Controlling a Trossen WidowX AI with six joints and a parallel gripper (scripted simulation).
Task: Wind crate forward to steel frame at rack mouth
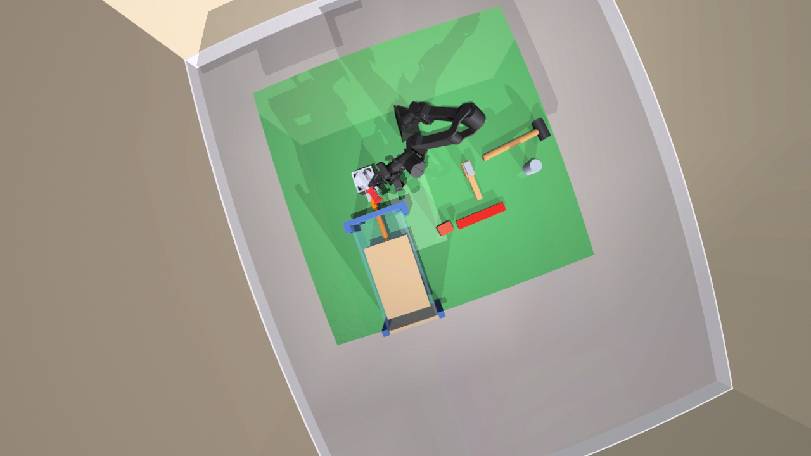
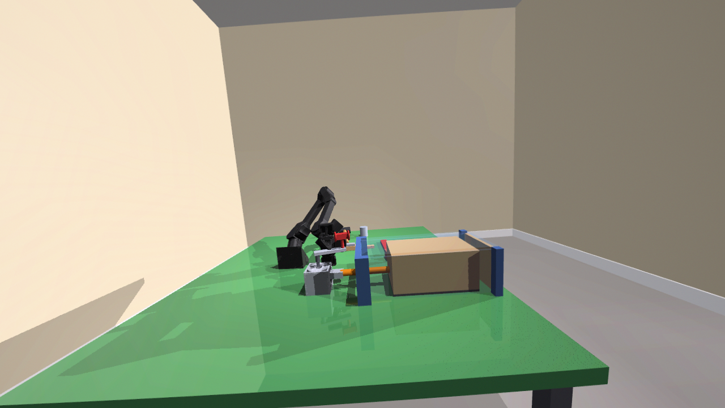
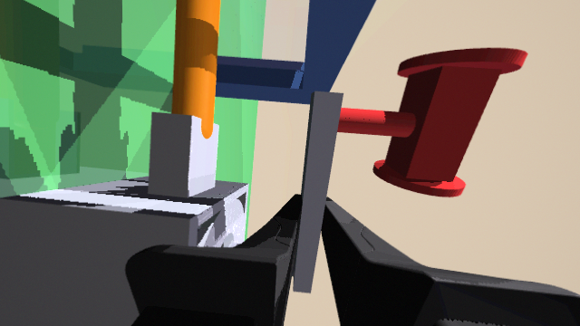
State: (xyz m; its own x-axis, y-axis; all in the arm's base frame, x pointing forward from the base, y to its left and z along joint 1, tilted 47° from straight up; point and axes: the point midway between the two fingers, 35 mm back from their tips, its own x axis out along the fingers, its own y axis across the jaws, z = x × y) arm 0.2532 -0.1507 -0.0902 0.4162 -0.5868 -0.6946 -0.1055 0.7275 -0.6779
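The red knob is 5 cm ahead of my gripper tip, 4 cm above it and 2 cm to the left of it. Also, from my gripper tip: blue steel frame: 11 cm ahead, 4 cm below; then winch: 11 cm below, 6 cm behind, 3 cm to the right; then winch handle: 1 cm to the left, 1 cm ahead, 1 cm above.
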